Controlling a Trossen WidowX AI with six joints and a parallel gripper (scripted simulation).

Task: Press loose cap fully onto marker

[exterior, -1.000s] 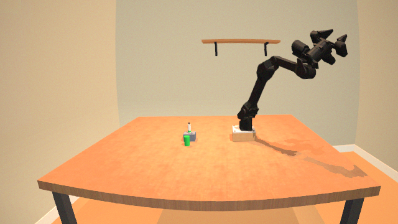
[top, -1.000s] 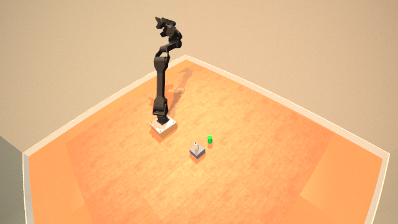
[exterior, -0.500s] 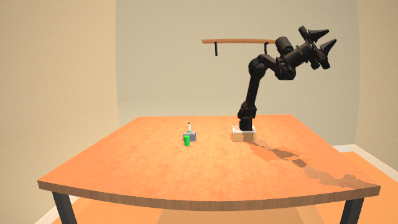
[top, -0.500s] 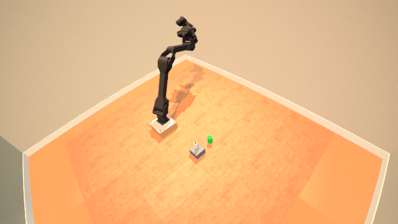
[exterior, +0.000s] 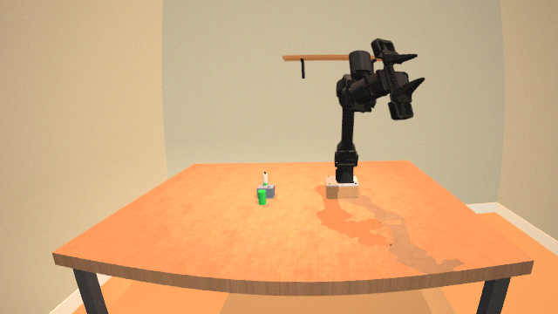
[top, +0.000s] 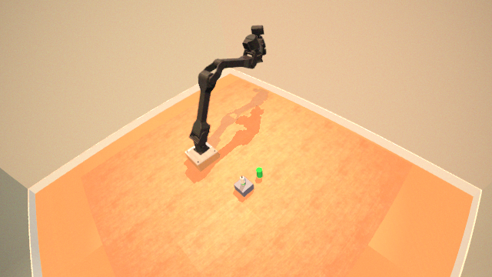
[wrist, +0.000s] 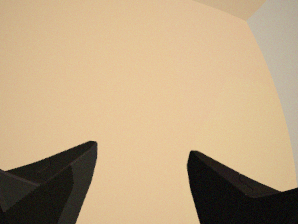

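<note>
Right now the green cap is 38 cm ahead of my gripper tip, 52 cm to the right of it and 42 cm below it. The rest, counted from my gripper tip: holder block (37 cm ahead, 62 cm to the right, 43 cm below).
</note>
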